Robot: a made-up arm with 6 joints. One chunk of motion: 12 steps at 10 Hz.
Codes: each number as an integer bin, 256 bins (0 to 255) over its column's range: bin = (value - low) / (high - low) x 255, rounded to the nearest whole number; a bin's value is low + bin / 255 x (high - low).
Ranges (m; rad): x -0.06..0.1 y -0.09..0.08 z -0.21..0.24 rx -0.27..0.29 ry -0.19..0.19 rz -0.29..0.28
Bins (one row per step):
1: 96 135 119 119 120 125
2: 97 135 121 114 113 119
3: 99 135 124 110 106 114
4: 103 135 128 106 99 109
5: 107 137 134 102 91 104
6: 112 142 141 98 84 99
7: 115 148 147 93 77 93
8: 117 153 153 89 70 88
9: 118 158 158 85 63 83
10: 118 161 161 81 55 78
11: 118 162 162 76 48 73
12: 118 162 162 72 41 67
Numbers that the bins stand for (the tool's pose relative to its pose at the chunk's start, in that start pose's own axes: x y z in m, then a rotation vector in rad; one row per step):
1: 0.0002 0.0000 0.0000 -0.0087 -0.0112 -0.0106
2: 0.0009 0.0000 0.0035 -0.0196 -0.0216 -0.0240
3: 0.0021 0.0000 0.0088 -0.0284 -0.0320 -0.0352
4: 0.0046 0.0000 0.0159 -0.0372 -0.0425 -0.0464
5: 0.0071 0.0013 0.0265 -0.0460 -0.0544 -0.0575
6: 0.0103 0.0047 0.0388 -0.0548 -0.0648 -0.0687
7: 0.0122 0.0087 0.0494 -0.0658 -0.0753 -0.0821
8: 0.0134 0.0120 0.0600 -0.0745 -0.0857 -0.0933
9: 0.0140 0.0153 0.0688 -0.0833 -0.0961 -0.1045
10: 0.0140 0.0173 0.0741 -0.0921 -0.1080 -0.1156
11: 0.0140 0.0180 0.0759 -0.1031 -0.1185 -0.1268
12: 0.0140 0.0180 0.0759 -0.1119 -0.1289 -0.1402

